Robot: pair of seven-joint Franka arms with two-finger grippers.
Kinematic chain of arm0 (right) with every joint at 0, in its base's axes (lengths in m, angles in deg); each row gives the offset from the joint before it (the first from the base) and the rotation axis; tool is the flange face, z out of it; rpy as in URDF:
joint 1: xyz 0 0 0.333 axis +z
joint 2: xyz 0 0 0 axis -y
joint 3: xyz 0 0 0.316 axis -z
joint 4: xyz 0.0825 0 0 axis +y
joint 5: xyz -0.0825 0 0.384 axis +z
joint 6: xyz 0 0 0 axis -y
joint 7: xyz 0.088 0 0 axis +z
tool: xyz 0 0 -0.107 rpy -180 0 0
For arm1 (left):
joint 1: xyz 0 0 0.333 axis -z
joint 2: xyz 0 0 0 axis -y
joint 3: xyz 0 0 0.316 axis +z
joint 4: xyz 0.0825 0 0 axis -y
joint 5: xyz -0.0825 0 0.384 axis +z
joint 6: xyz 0 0 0 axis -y
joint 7: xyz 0.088 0 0 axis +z
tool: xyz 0 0 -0.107 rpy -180 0 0
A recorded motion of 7 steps. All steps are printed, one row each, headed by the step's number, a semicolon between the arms.
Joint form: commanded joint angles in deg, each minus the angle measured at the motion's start. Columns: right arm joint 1, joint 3, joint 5, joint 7, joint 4, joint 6, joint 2; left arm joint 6, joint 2, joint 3, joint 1, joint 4, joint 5, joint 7.
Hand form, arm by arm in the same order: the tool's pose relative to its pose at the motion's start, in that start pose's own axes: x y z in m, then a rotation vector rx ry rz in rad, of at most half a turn. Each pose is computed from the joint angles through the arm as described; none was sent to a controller.
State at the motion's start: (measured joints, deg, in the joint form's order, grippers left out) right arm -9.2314 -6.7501 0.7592 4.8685 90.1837 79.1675 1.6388; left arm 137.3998 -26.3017 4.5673 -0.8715 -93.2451 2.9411 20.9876
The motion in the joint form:
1: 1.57 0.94 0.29 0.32 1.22 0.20 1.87; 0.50 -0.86 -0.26 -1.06 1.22 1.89 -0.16
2: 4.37 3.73 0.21 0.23 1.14 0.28 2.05; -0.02 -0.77 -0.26 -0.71 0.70 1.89 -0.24
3: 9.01 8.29 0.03 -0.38 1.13 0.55 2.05; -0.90 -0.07 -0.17 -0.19 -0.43 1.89 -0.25
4: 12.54 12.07 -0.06 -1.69 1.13 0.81 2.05; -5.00 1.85 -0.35 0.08 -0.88 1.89 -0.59
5: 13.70 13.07 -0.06 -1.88 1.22 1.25 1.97; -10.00 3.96 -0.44 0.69 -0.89 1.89 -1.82
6: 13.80 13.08 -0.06 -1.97 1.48 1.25 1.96; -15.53 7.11 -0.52 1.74 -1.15 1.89 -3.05
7: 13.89 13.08 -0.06 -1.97 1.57 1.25 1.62; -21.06 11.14 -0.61 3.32 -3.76 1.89 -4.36
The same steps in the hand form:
1: -0.0102 -0.0080 -0.0058 -0.0008 0.0146 -0.0170; 0.0083 -0.0078 0.0016 0.0194 0.0220 0.0134
2: -0.0115 -0.0073 -0.0081 0.0000 0.0208 -0.0159; 0.0035 -0.0049 0.0048 0.0229 0.0062 0.0207
3: -0.0111 -0.0061 -0.0086 0.0015 0.0259 -0.0070; -0.0040 -0.0021 0.0053 0.0284 -0.0154 0.0279
4: -0.0108 -0.0025 -0.0090 0.0048 0.0304 0.0198; -0.0097 -0.0010 -0.0086 0.0415 -0.0591 0.0371
5: -0.0093 -0.0035 -0.0083 0.0051 0.0350 0.0202; -0.0159 0.0028 -0.0271 0.0551 -0.1072 0.0656
6: -0.0089 -0.0043 -0.0061 0.0052 0.0302 0.0203; -0.0247 0.0095 -0.0559 0.0643 -0.1515 0.1001
7: -0.0065 -0.0051 -0.0027 0.0048 0.0227 0.0189; -0.0478 0.0168 -0.0785 0.0779 -0.2204 0.1468

